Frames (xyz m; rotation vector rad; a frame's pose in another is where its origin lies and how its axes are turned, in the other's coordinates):
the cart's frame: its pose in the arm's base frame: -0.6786 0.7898 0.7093 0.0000 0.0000 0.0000
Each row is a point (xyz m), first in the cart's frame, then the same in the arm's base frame.
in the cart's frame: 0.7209 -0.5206 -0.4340
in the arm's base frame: 0.0423 0.2692 0.2753
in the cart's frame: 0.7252 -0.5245 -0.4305
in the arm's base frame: 0.0466 0.2653 0.2788
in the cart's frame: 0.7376 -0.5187 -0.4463
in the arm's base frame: 0.0590 0.2711 0.2630
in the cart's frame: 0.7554 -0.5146 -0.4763
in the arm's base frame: 0.0768 0.2752 0.2330
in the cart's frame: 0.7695 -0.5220 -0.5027
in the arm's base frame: 0.0909 0.2678 0.2066
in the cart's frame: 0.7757 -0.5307 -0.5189
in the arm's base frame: 0.0971 0.2591 0.1904
